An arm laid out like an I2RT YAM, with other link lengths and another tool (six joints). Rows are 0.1 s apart.
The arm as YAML. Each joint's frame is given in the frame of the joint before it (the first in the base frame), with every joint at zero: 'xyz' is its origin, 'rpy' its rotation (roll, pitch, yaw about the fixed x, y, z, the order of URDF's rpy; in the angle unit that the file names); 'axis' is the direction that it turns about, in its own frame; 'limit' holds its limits. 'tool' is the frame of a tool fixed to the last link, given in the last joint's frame.
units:
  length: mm
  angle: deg
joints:
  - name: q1
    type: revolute
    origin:
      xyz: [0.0, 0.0, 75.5]
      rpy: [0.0, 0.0, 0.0]
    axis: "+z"
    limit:
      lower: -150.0
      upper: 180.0
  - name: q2
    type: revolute
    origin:
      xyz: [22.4, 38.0, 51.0]
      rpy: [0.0, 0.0, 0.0]
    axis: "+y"
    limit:
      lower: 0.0
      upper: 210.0
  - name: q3
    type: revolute
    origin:
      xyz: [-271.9, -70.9, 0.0]
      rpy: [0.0, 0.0, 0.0]
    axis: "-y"
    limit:
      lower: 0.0
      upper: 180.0
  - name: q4
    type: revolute
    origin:
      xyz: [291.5, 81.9, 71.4]
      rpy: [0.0, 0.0, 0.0]
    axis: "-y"
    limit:
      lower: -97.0
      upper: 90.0
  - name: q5
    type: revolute
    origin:
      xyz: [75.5, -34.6, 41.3]
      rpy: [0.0, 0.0, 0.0]
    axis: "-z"
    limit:
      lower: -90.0
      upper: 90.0
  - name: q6
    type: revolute
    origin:
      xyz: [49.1, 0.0, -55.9]
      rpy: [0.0, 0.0, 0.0]
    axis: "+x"
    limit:
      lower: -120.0
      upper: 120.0
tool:
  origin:
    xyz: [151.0, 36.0, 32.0]
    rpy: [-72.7, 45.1, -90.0]
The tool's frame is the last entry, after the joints.
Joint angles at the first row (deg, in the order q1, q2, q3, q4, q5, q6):
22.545, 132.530, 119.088, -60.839, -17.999, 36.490
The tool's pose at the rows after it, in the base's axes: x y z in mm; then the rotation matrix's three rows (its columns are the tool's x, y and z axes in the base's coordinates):
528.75 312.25 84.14; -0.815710 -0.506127 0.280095; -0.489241 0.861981 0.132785; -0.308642 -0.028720 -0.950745
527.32 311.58 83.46; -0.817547 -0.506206 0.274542; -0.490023 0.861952 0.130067; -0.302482 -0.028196 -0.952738
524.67 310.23 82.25; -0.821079 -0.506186 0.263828; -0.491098 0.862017 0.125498; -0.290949 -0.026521 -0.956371
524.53 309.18 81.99; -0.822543 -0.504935 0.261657; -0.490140 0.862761 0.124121; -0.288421 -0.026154 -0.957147
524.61 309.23 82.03; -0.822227 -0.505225 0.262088; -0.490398 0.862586 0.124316; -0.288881 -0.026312 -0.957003
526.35 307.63 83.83; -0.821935 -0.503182 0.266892; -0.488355 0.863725 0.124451; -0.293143 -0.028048 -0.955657
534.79 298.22 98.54; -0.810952 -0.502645 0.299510; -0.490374 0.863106 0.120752; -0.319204 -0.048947 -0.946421
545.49 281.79 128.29; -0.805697 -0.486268 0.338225; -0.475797 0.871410 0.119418; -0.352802 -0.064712 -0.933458
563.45 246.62 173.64; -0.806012 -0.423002 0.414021; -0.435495 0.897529 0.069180; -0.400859 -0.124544 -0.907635
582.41 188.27 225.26; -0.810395 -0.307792 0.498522; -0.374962 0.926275 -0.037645; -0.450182 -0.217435 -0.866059
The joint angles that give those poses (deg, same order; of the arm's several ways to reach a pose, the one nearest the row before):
22.545, 132.529, 119.087, -61.014, -17.999, 36.490
22.545, 132.529, 119.088, -61.386, -17.977, 36.490
22.523, 132.530, 119.088, -62.085, -17.977, 36.490
22.436, 132.529, 119.086, -62.237, -17.977, 36.490
22.436, 132.530, 119.087, -62.215, -17.977, 36.468
22.240, 132.441, 119.217, -62.193, -17.934, 36.381
21.212, 131.742, 120.551, -62.893, -17.300, 35.026
19.420, 130.562, 123.721, -65.364, -17.015, 33.999
16.688, 128.574, 128.552, -68.599, -13.978, 33.867
12.645, 126.609, 134.655, -72.425, -8.601, 33.911

